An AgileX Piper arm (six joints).
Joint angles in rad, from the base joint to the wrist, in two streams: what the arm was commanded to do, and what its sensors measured. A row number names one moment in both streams.
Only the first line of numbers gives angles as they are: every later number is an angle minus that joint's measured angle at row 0.
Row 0, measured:
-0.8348, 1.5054, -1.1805, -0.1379, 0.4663, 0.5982
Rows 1 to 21, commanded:
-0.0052, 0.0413, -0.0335, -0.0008, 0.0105, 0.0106
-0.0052, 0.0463, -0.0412, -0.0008, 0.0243, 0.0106
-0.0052, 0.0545, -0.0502, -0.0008, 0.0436, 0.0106
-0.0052, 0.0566, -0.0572, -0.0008, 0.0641, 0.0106
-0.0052, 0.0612, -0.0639, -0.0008, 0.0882, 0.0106
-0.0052, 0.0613, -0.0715, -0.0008, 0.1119, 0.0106
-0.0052, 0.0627, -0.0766, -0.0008, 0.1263, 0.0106
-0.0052, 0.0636, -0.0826, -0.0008, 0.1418, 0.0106
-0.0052, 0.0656, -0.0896, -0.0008, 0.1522, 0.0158
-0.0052, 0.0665, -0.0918, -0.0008, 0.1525, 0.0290
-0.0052, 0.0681, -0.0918, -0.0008, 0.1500, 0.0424
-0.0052, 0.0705, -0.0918, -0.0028, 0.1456, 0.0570
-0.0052, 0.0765, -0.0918, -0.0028, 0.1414, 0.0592
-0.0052, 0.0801, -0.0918, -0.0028, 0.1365, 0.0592
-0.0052, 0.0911, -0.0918, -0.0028, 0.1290, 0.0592
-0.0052, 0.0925, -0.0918, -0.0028, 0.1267, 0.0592
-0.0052, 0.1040, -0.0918, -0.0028, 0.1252, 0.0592
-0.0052, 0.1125, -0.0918, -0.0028, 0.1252, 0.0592
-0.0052, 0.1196, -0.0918, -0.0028, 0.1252, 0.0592
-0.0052, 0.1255, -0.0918, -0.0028, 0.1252, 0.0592
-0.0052, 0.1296, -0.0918, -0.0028, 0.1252, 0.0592
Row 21, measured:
0.0000, 0.1117, -0.0878, 0.0062, 0.1126, 0.0553
